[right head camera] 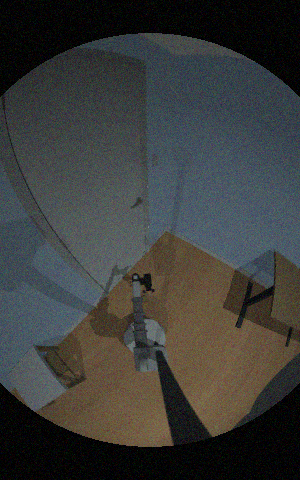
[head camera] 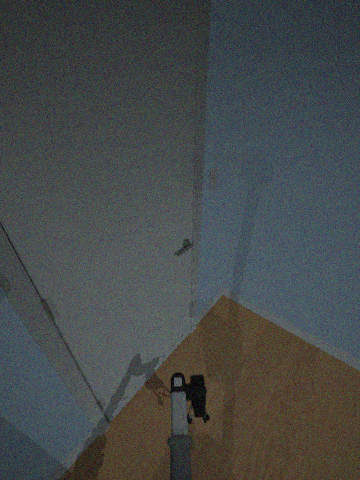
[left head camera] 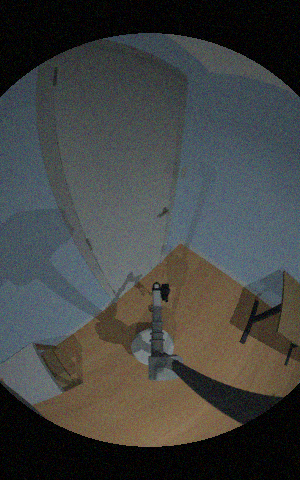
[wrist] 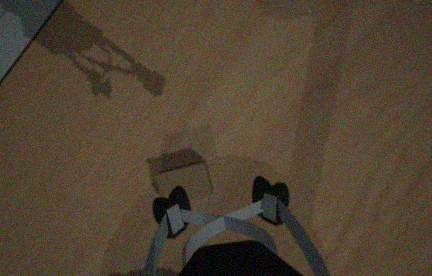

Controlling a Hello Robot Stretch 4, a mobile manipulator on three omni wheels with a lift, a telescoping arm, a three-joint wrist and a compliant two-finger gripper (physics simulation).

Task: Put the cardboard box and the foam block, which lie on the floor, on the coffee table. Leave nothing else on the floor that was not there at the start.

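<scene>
A small brown cardboard box point(wrist: 186, 179) lies on the floor in the wrist view, left of centre; its lower edge is partly covered by the left fingertip. In the head views my wrist hides the spot around it. My gripper point(wrist: 220, 196) point(head camera: 198, 419) is open, points down over the floor and has nothing between its fingers. The box is ahead of the fingertips and towards the left one. The foam block cannot be made out. A table with a brown top point(left head camera: 292, 305) point(right head camera: 287, 290) and black legs, likely the coffee table, stands at the right.
A pale grey door point(head camera: 115, 200) point(left head camera: 120, 150) point(right head camera: 90, 150) and blue walls meet the wooden floor ahead. A white piece of furniture point(left head camera: 32, 375) point(right head camera: 37, 377) stands at the lower left. The light is dim, and shadows of the arm fall on floor and door.
</scene>
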